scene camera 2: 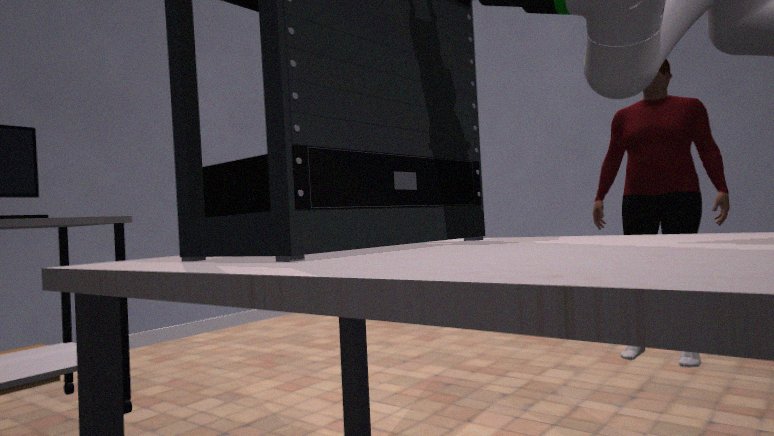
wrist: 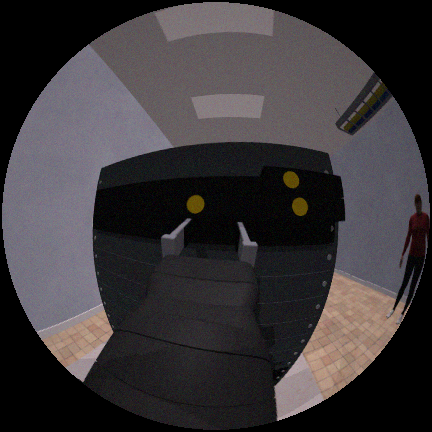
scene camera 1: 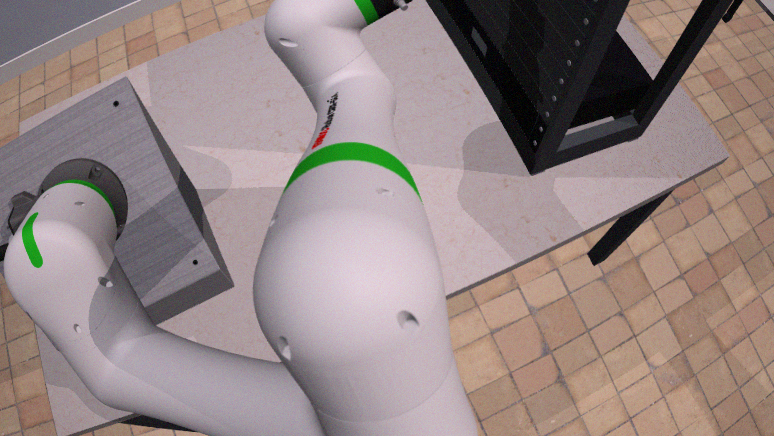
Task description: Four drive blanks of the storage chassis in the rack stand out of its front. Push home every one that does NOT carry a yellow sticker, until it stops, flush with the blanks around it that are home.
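Frame: origin at the arm's base, x ahead, y left, z up, level; centimetres.
Seen in the pictures: gripper, fingertip midpoint: (wrist: 213, 228); arm's base, link origin: (scene camera 1: 82, 206).
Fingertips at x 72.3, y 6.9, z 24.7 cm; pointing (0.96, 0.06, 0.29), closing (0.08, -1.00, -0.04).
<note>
Pixels of each thing's top centre, then the offset from my fingertips to it. "spot": a spot on its surface instead. Level surfaces: height alone.
- storage chassis, surface spot: (wrist: 135, 210) spot: dy +12.7, dx +1.1, dz +2.1 cm
- third yellow sticker, top centre: (wrist: 195, 194) dy +1.6, dx -2.9, dz +3.5 cm
- black unit with a grey label, surface spot: (scene camera 2: 405, 180) spot: dy +5.5, dx +1.8, dz -37.5 cm
- table, surface height: dz -49.3 cm
The storage chassis (wrist: 135, 210) is a dark band high in the black rack (scene camera 1: 587, 64) (scene camera 2: 278, 162) (wrist: 215, 157) in the wrist view. At its right, a block of drive blanks (wrist: 320, 189) stands out, with one yellow sticker (wrist: 291, 179) above another yellow sticker (wrist: 299, 206). A third yellow sticker (wrist: 195, 204) is left of centre. The other blank edges are too dark to tell apart, so how far unstickered blanks stand out cannot be told. My gripper (wrist: 213, 228) is open and empty, its fingertips in front of the chassis, below and right of the third sticker.
Plain dark panels (wrist: 290, 290) fill the rack below the chassis. A black unit with a grey label (scene camera 2: 405, 180) sits low in the rack. The rack stands on the table (scene camera 1: 503, 216) (scene camera 2: 541, 265). The arm's grey base block (scene camera 1: 162, 232) is at left. A person (scene camera 2: 660, 146) (wrist: 415, 235) stands beyond.
</note>
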